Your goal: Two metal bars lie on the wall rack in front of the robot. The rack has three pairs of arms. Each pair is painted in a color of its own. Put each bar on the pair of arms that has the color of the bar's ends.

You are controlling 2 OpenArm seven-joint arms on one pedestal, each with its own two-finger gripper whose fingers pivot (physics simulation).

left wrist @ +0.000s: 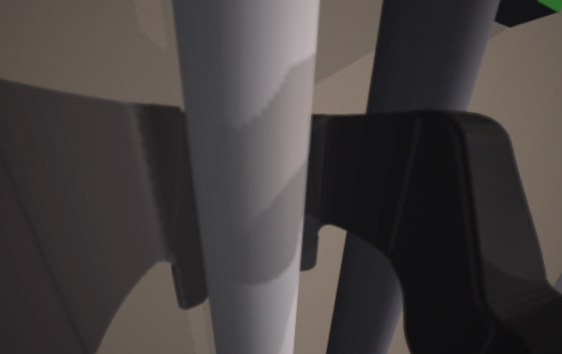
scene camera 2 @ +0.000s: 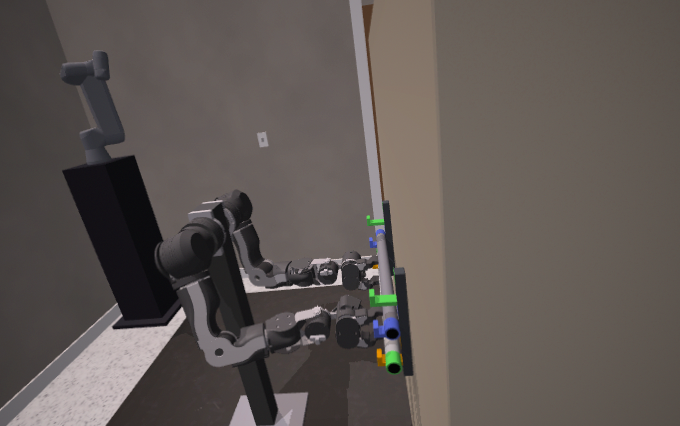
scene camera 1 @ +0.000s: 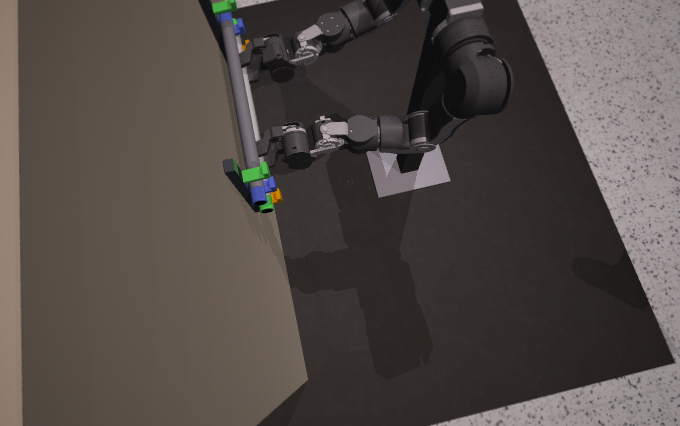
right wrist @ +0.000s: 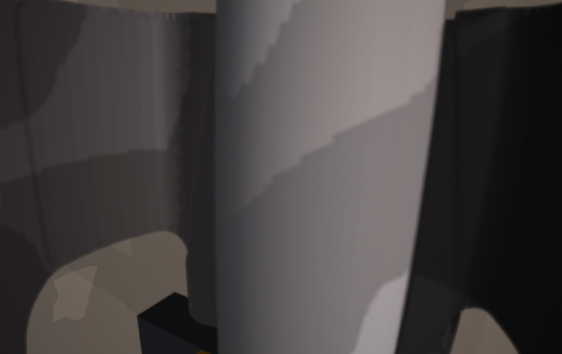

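The light bar with green ends (scene camera 1: 253,112) (scene camera 2: 391,344) (left wrist: 250,175) (right wrist: 325,150) is level with the lowest, orange arms (scene camera 1: 276,195) (scene camera 2: 380,357); whether it touches them I cannot tell. My left gripper (scene camera 1: 260,150) (scene camera 2: 375,271) (left wrist: 252,210) and right gripper (scene camera 1: 246,65) (scene camera 2: 376,323) (right wrist: 320,210) are both shut on it. The dark grey bar with blue ends (scene camera 1: 240,90) (scene camera 2: 385,265) (left wrist: 430,60) lies on the middle, blue arms (scene camera 1: 269,184) (scene camera 2: 378,329). The top, green arms (scene camera 1: 255,173) (scene camera 2: 383,299) hold no bar.
The rack's dark upright plates (scene camera 1: 229,166) (scene camera 2: 405,311) stand against the wall (scene camera 1: 150,200) (scene camera 2: 552,200). The dark bar runs above the light bar, close to the wall. A grey arm (scene camera 2: 102,107) on a black pedestal (scene camera 2: 115,240) stands at the left of scene camera 2.
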